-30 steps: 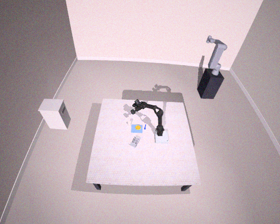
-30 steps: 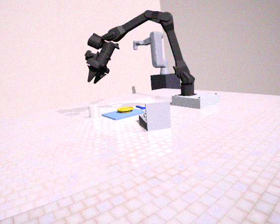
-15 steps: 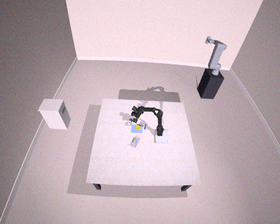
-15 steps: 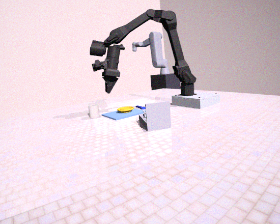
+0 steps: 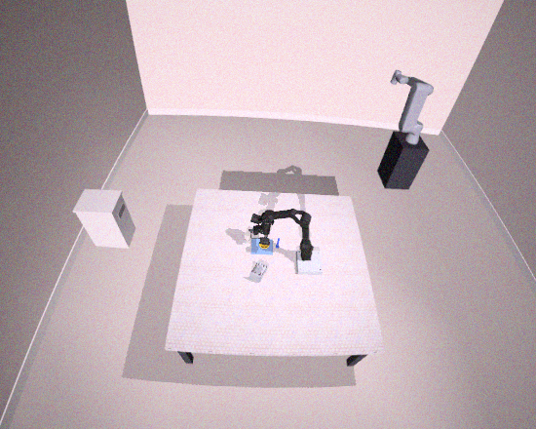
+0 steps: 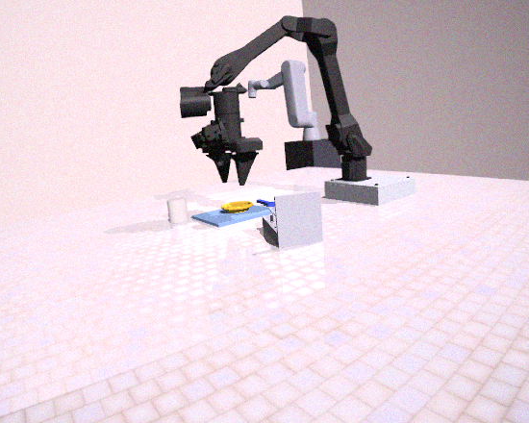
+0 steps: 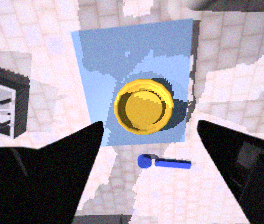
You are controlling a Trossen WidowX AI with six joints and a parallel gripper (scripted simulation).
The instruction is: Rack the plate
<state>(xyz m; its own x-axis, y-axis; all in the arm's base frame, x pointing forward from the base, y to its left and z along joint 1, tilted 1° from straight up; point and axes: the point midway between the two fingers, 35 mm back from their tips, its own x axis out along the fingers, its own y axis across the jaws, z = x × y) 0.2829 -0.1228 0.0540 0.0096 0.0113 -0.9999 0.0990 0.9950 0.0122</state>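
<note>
My gripper tip is 50 mm above the yellow plate. The rest, counted from my gripper tip: grey dish rack 220 mm to the left, 40 mm below, 40 mm ahead; then cup 110 mm ahead, 70 mm to the right, 40 mm below; then blue mat 60 mm below, 10 mm to the left, 10 mm ahead.
</note>
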